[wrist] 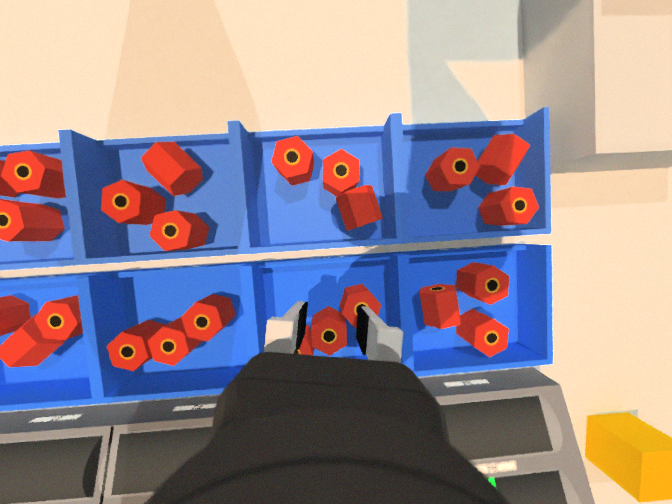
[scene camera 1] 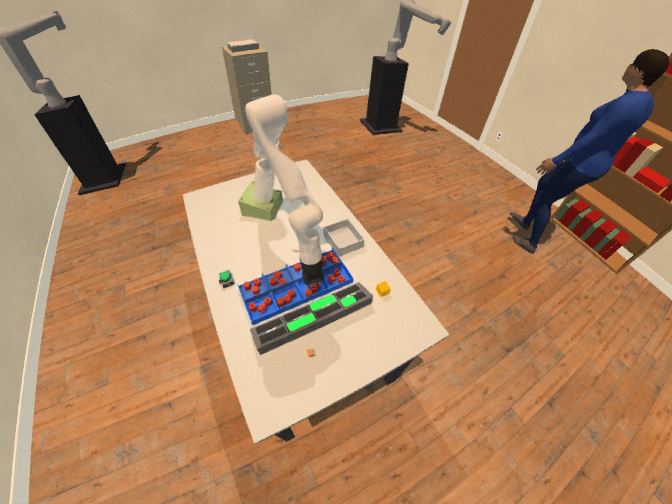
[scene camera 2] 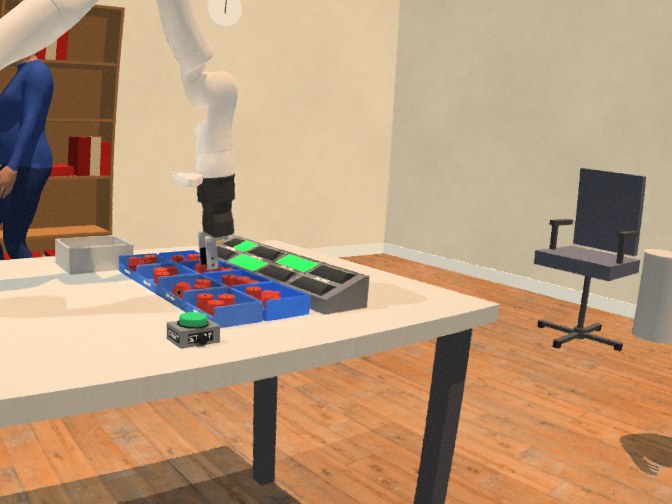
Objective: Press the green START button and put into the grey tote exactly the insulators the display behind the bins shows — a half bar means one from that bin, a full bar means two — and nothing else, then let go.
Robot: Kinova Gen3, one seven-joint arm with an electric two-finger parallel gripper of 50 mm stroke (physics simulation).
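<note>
The blue bin tray (scene camera 1: 295,287) holds red hexagonal insulators in two rows of compartments. My gripper (wrist: 330,325) is lowered into a compartment of the row nearest the display, second from the tote end. Its fingers are open and straddle one upright insulator (wrist: 328,332), with small gaps on both sides. It also shows in the side view (scene camera 2: 208,260). The display (scene camera 1: 312,317) shows two full green bars (scene camera 1: 301,322) (scene camera 1: 323,302) and one half bar (scene camera 1: 348,300). The grey tote (scene camera 1: 343,236) looks empty. The green START button (scene camera 1: 225,277) sits left of the tray.
A yellow block (scene camera 1: 383,288) lies on the table beside the display's right end, also in the wrist view (wrist: 629,450). A small orange cube (scene camera 1: 310,352) lies in front of the display. A person (scene camera 1: 591,146) stands off to the right, away from the table.
</note>
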